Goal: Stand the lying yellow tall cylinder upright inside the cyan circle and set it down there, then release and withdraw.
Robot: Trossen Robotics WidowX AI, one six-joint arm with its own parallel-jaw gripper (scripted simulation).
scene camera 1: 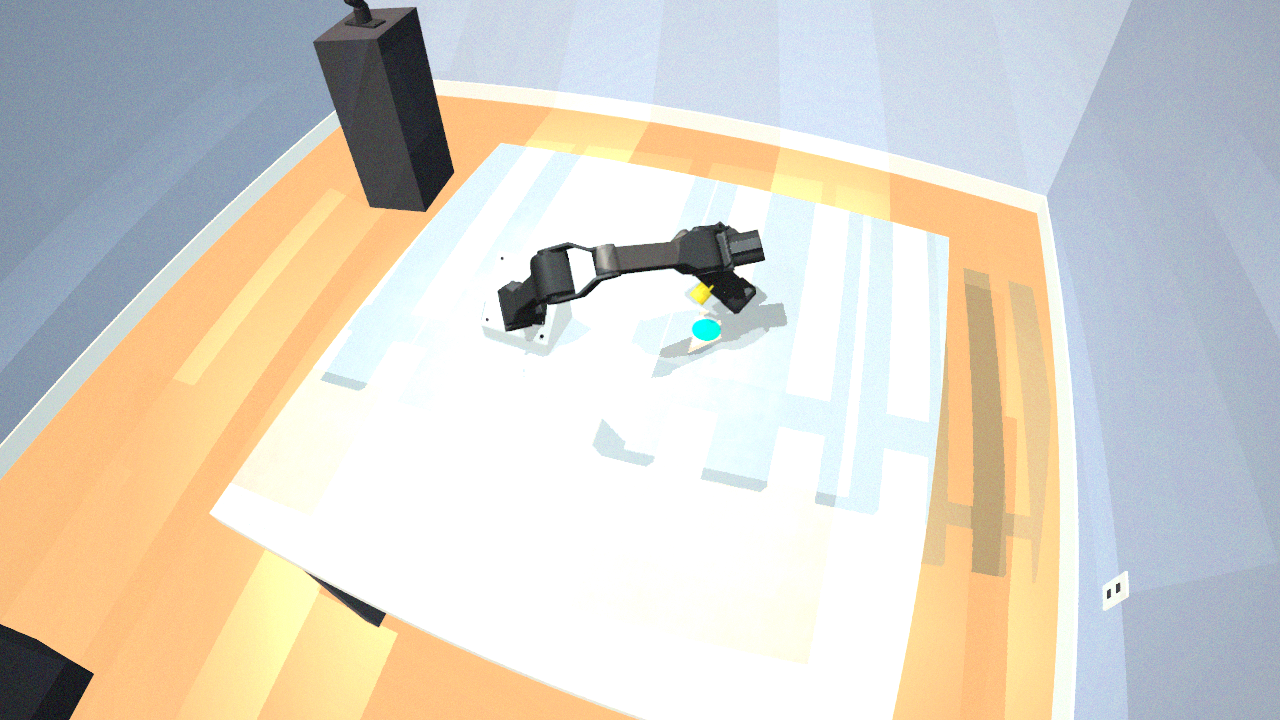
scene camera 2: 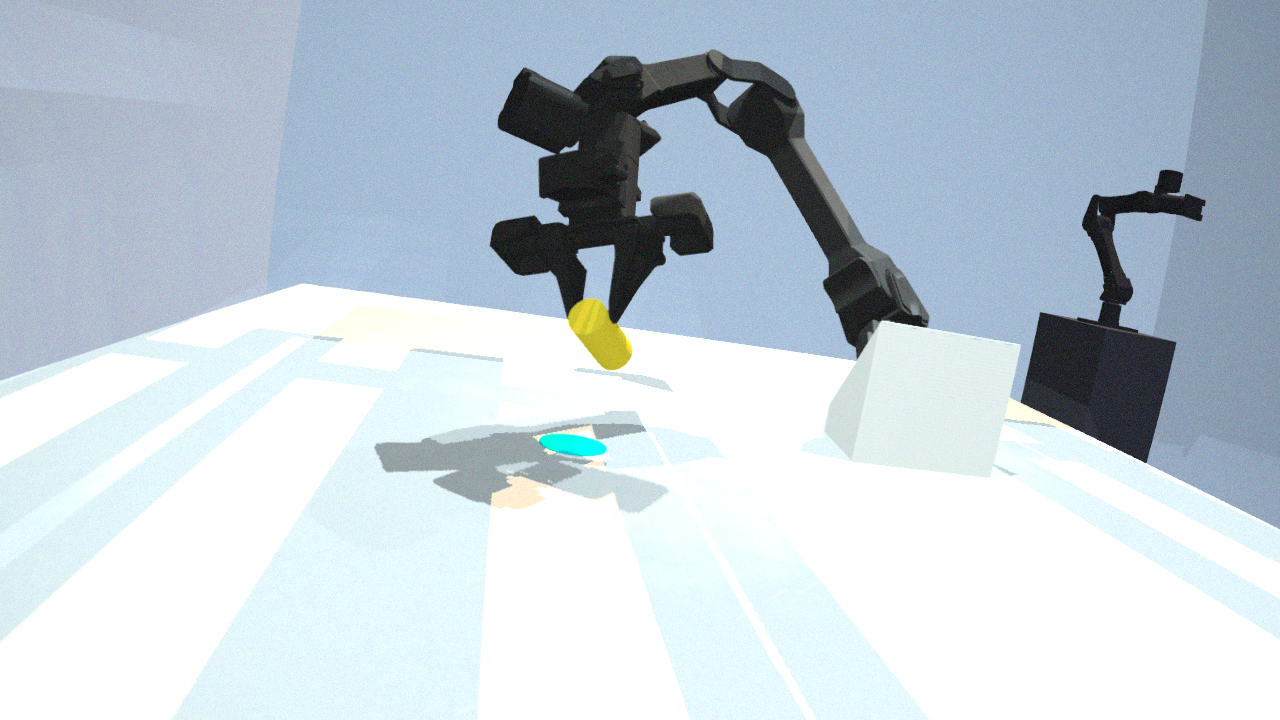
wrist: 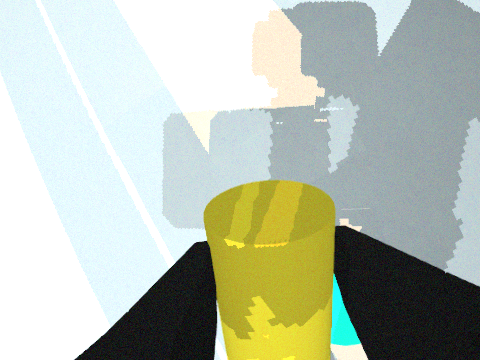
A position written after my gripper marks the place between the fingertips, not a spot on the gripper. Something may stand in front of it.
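Observation:
A cyan circle (scene camera 2: 567,444) is present. A yellow tall cylinder (scene camera 2: 589,320), visible in the wrist view too (wrist: 272,242), is carried by my gripper (scene camera 2: 592,323). The gripper is likewise visible in scene camera 1 (scene camera 1: 713,280) and in the wrist view (wrist: 271,248).

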